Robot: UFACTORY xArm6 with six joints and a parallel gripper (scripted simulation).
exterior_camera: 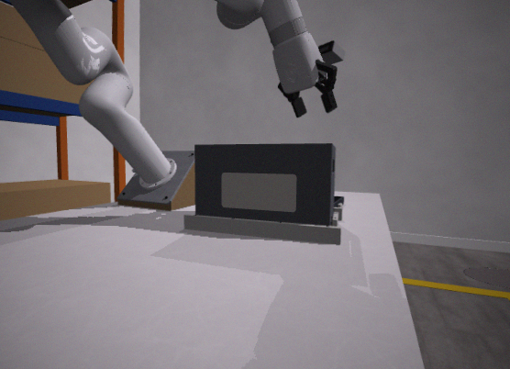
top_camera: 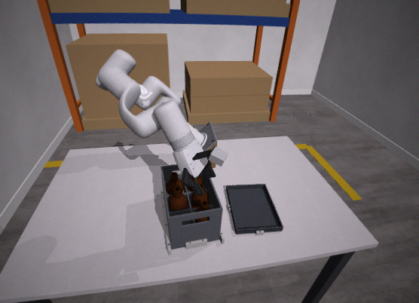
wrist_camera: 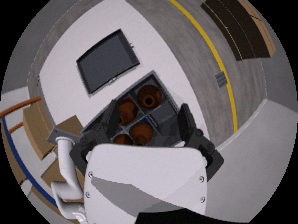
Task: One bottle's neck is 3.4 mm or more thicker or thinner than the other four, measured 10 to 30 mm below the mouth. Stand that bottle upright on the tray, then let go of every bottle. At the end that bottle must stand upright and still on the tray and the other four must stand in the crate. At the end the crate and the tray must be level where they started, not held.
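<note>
Now: hand 18 cm above the dark grey crate, 9 cm past it and 5 cm to the left of it. Round my hand: glass bottle (18 cm behind, 17 cm below, 2 cm to the right); then dark tray (25 cm below, 22 cm to the left, 10 cm behind).
</note>
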